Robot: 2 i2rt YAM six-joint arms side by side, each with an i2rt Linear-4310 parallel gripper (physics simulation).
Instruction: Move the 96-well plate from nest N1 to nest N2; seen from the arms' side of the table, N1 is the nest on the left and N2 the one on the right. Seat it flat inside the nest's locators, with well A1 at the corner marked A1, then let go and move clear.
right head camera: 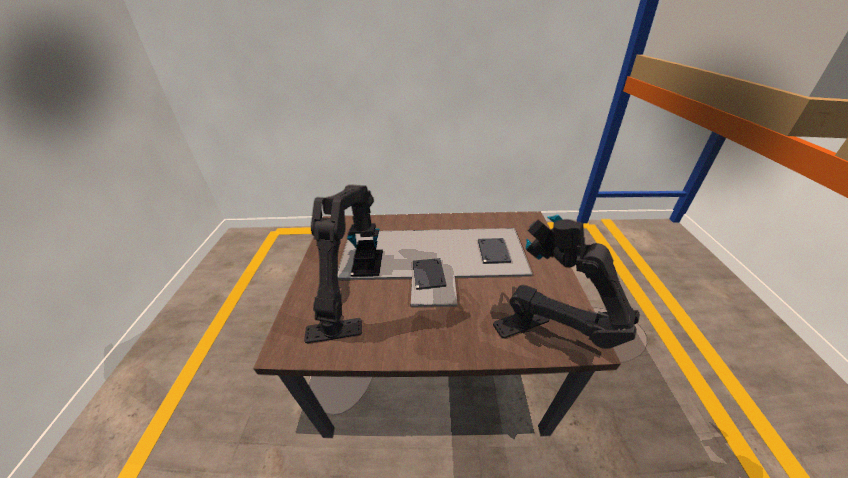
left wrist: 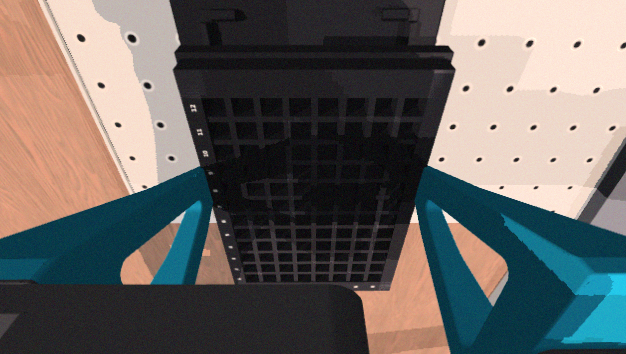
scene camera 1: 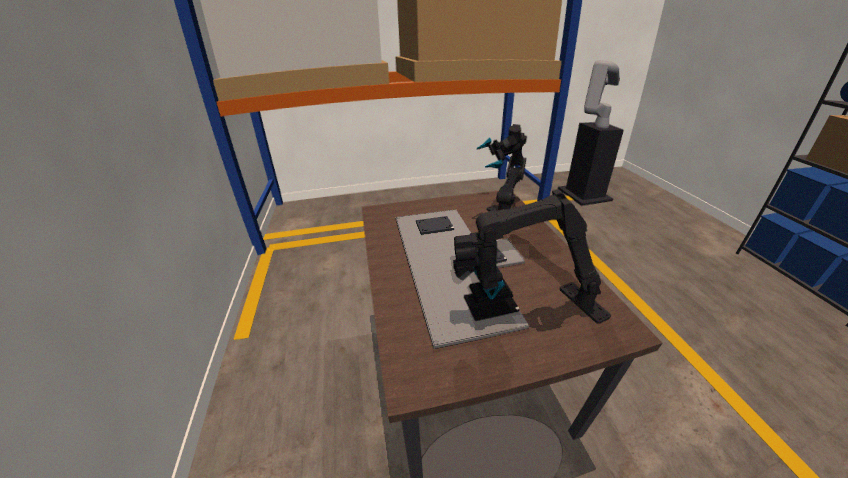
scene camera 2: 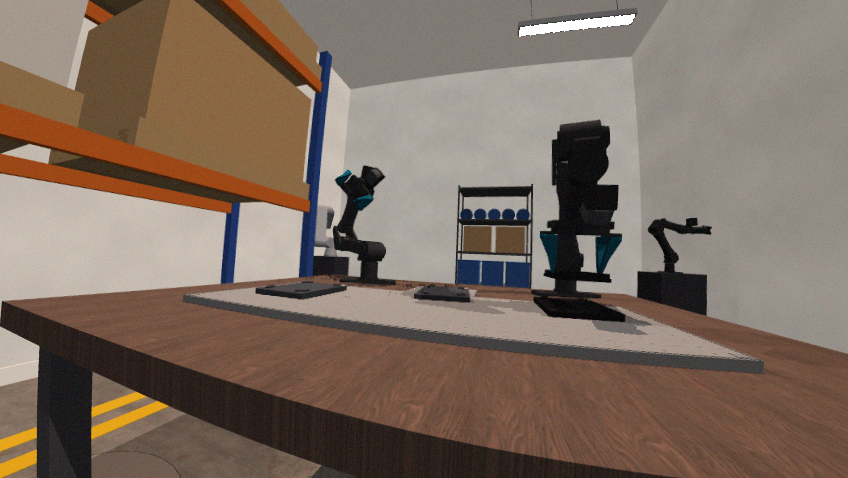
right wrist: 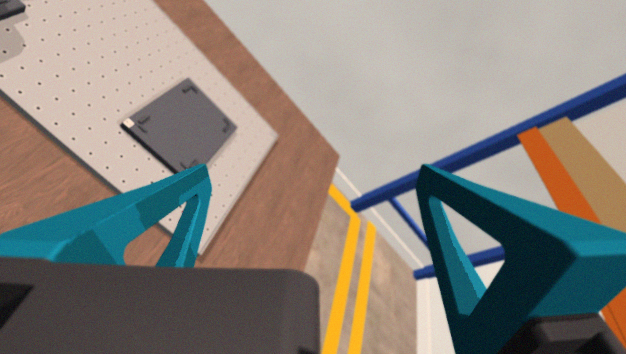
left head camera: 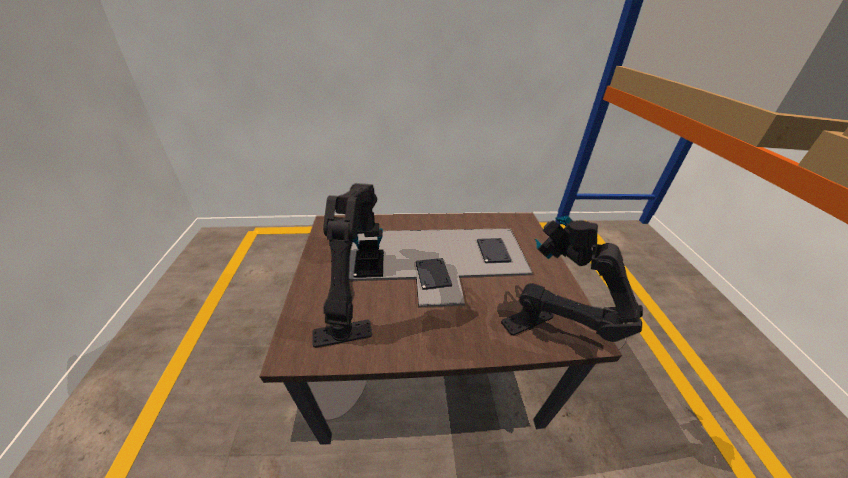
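Pixels of known places: left gripper, fingertip midpoint: (right head camera: 366, 247) (left wrist: 313, 178) (scene camera 1: 486, 290) (scene camera 2: 575, 274) (left head camera: 368, 247); right gripper, fingertip midpoint: (scene camera 1: 480, 157) (scene camera 2: 345, 189) (right wrist: 313, 176); left arm's base, link origin: (right head camera: 333, 331) (scene camera 1: 584, 302) (scene camera 2: 565, 295) (left head camera: 342, 334); right arm's base, link origin: (right head camera: 521, 322) (scene camera 2: 368, 282) (left head camera: 527, 319).
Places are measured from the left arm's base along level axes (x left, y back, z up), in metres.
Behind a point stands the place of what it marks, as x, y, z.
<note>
The black 96-well plate (scene camera 2: 577, 276) @(-0.161, -0.389, 0.083) (left wrist: 315, 210) @(-0.140, -0.331, 0.088) is level, raised above nest N1 (scene camera 2: 602, 311) @(-0.117, -0.391, 0.025) (left wrist: 310, 27) @(-0.148, -0.383, 0.025) (left head camera: 369, 267) @(-0.134, -0.288, 0.024) (right head camera: 366, 265) @(-0.133, -0.297, 0.025) (scene camera 1: 492, 309) @(-0.105, -0.339, 0.025), with a gap visible in scene camera 2. My left gripper (scene camera 2: 577, 270) @(-0.142, -0.345, 0.084) (left wrist: 313, 178) @(-0.142, -0.345, 0.084) is shut on the plate's two long sides. The numbered edge lies at the left in the left wrist view; the plate's A1 label is hidden there. Nest N2 (left head camera: 494, 249) @(-0.704, -0.276, 0.025) (right head camera: 494, 249) @(-0.704, -0.278, 0.024) (scene camera 1: 435, 224) @(-0.696, -0.278, 0.024) (scene camera 2: 301, 289) @(-0.693, -0.313, 0.023) (right wrist: 182, 122) @(-0.692, -0.275, 0.025) is empty; its white corner mark (right wrist: 128, 123) @(-0.636, -0.215, 0.025) shows. My right gripper (right wrist: 313, 176) @(-0.724, -0.026, 0.314) (scene camera 2: 352, 190) @(-0.724, -0.026, 0.314) is open and empty, raised beyond the table's right side.
Another empty dark nest (left head camera: 433, 273) @(-0.385, -0.192, 0.025) (right head camera: 428, 273) @(-0.384, -0.193, 0.024) (scene camera 2: 442, 293) @(-0.391, -0.254, 0.025) sits between N1 and N2, on the pale perforated board (left head camera: 406, 237) @(-0.333, -0.469, 0.013) (scene camera 1: 418, 261) @(-0.474, -0.460, 0.013). The board lies on the brown table (left head camera: 403, 350) @(-0.192, 0.111, 0.000). A blue-and-orange rack (left head camera: 584, 142) stands beyond the right arm.
</note>
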